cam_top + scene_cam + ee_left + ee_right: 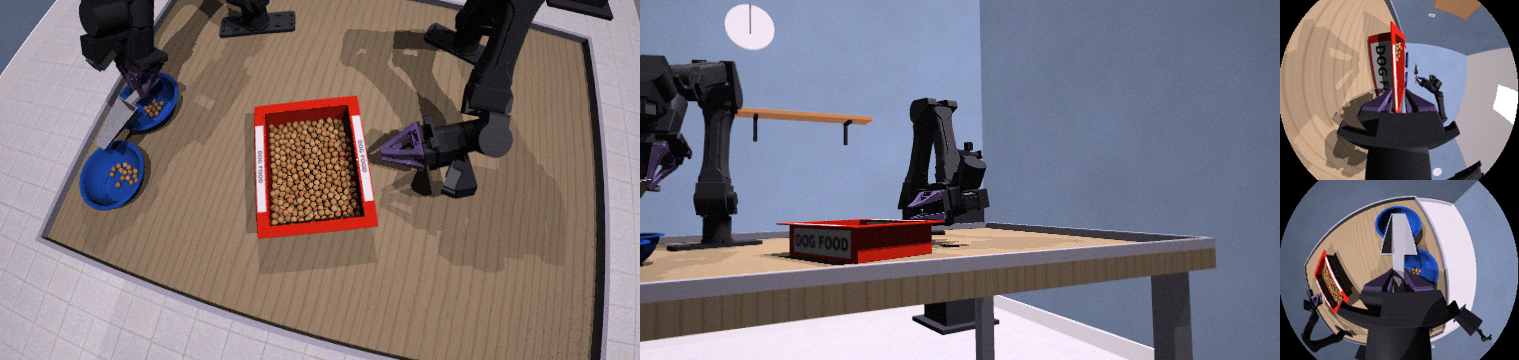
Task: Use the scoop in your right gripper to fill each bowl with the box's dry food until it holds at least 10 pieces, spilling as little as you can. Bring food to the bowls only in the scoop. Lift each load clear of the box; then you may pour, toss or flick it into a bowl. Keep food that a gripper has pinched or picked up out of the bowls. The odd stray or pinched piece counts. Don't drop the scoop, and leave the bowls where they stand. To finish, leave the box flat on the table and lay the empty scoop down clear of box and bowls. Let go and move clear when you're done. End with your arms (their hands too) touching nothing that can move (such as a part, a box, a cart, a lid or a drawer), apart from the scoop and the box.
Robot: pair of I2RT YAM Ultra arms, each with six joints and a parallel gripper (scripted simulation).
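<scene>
Now: right hand 40 mm short of the grey scoop, 20 mm to the left of it and 10 mm above it.
</scene>
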